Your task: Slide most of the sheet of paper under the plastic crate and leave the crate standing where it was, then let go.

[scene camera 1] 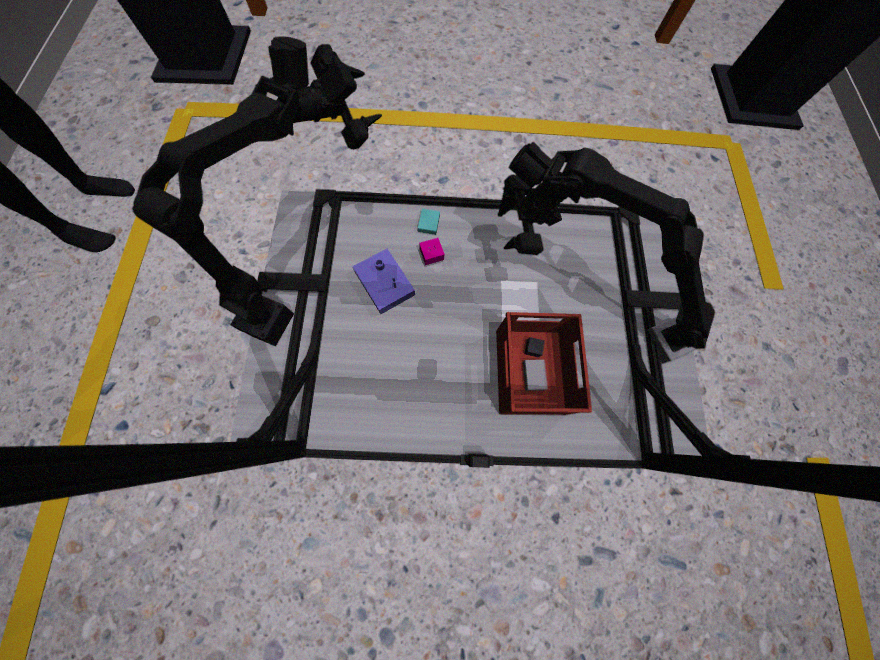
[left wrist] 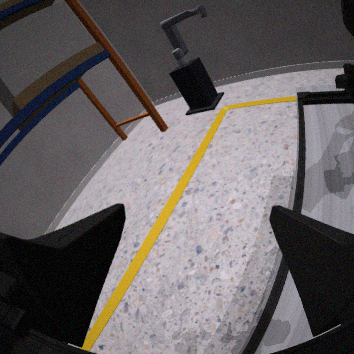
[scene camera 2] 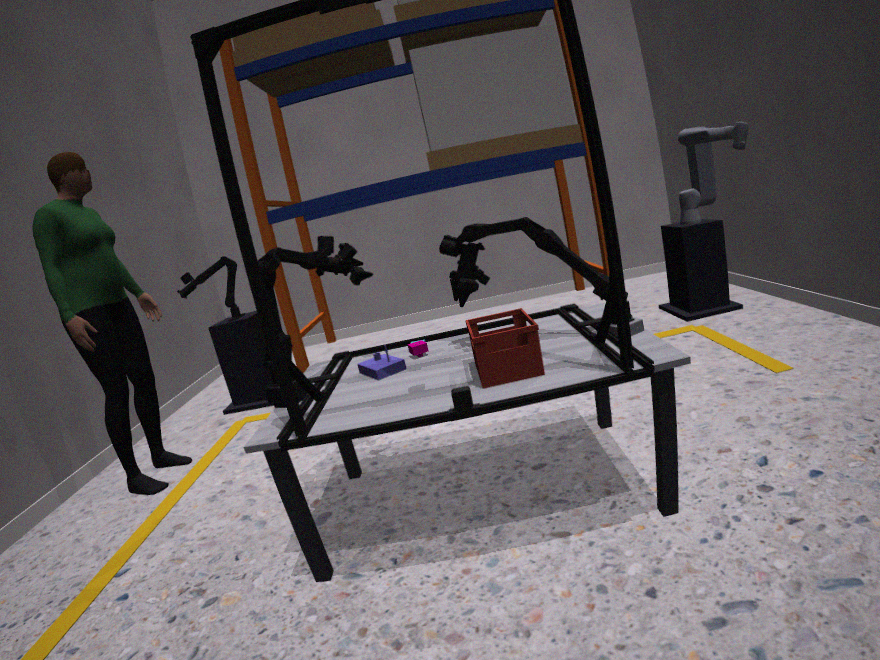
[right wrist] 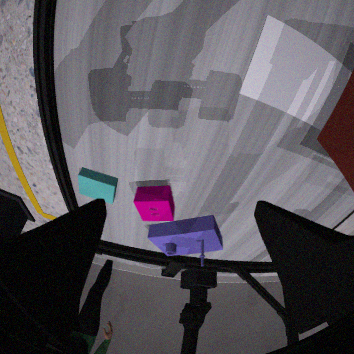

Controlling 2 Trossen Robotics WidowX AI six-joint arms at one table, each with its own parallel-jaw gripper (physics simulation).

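Note:
The white paper (scene camera 1: 518,294) (right wrist: 285,70) lies flat on the table; a strip shows beyond the crate's far side in scene camera 1, and the rest is hidden under or behind the crate. The red-brown crate (scene camera 1: 503,369) (scene camera 2: 508,362) (right wrist: 342,137) stands upright and holds a dark block (scene camera 1: 534,346) and a light grey block (scene camera 1: 535,374). My right gripper (scene camera 1: 503,229) (scene camera 2: 474,292) (right wrist: 183,208) is open and empty, raised above the table, beyond the crate and apart from the paper. My left gripper (scene camera 1: 371,94) (scene camera 2: 361,268) (left wrist: 200,213) is open and empty, high beyond the table's far left.
A purple block with small knobs (scene camera 1: 384,282) (scene camera 2: 382,365) (right wrist: 185,237), a magenta block (scene camera 1: 431,250) (scene camera 2: 417,348) (right wrist: 154,204) and a teal block (scene camera 1: 428,220) (right wrist: 97,186) lie left of the crate in scene camera 1. A black frame (scene camera 1: 398,456) edges the table.

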